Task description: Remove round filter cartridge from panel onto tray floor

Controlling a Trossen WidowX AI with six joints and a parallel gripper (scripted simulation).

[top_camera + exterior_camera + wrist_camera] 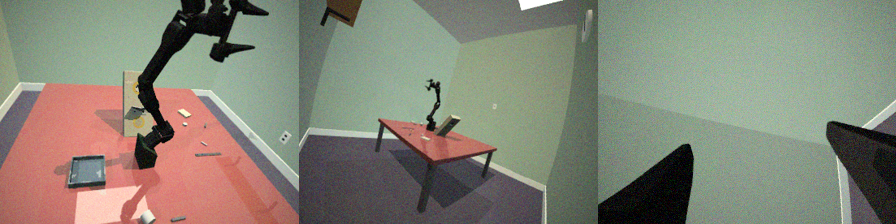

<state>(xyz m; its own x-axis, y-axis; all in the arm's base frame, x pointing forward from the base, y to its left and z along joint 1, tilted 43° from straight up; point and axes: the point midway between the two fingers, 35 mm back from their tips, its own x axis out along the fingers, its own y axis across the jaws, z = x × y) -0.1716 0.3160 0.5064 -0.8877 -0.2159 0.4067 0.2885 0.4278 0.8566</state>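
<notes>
Right now the round grey filter cartridge is 59 cm ahead of my gripper tip, 46 cm below it and 7 cm to the left of it. Round my gripper tip: tan service panel 54 cm below, 54 cm ahead, 7 cm to the left; then grey tray 69 cm below, 41 cm to the left, 22 cm ahead.
</notes>
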